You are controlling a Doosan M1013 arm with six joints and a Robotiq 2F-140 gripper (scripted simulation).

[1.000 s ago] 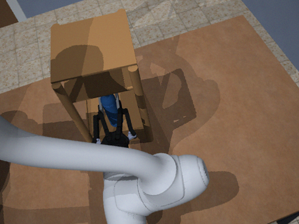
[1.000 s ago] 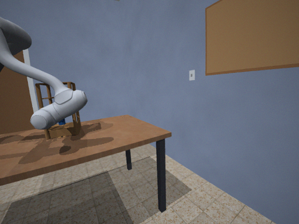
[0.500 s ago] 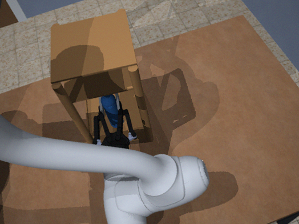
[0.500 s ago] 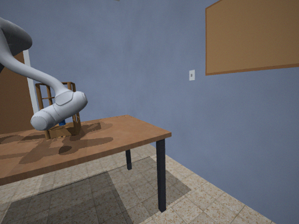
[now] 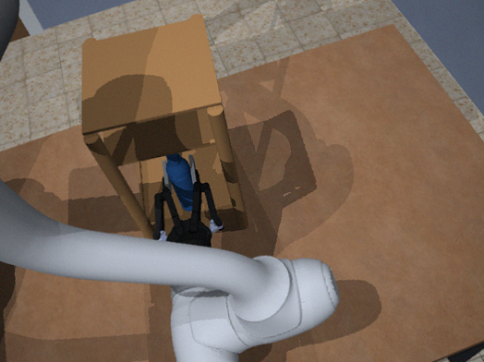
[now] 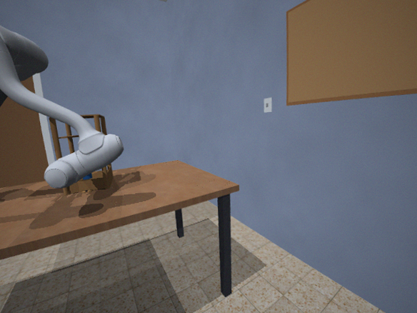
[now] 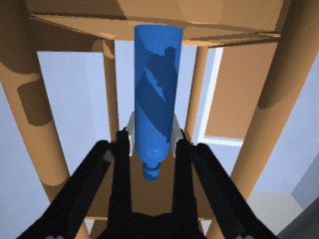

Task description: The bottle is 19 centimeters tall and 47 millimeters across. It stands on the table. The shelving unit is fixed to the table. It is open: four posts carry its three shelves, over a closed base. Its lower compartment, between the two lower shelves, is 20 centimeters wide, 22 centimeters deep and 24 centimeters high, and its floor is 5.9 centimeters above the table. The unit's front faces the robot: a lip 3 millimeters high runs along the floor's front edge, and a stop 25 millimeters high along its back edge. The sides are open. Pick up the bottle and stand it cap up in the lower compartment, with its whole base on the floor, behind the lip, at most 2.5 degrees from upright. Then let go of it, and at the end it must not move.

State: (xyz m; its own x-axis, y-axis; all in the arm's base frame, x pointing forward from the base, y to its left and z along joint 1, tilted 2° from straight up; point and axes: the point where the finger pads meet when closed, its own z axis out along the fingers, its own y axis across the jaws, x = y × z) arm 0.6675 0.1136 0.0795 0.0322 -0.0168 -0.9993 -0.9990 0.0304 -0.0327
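Right now my hand is 10 mm below the blue bottle. The rest, counted from my hand: wooden shelving unit 60 mm to the left, 30 mm above.
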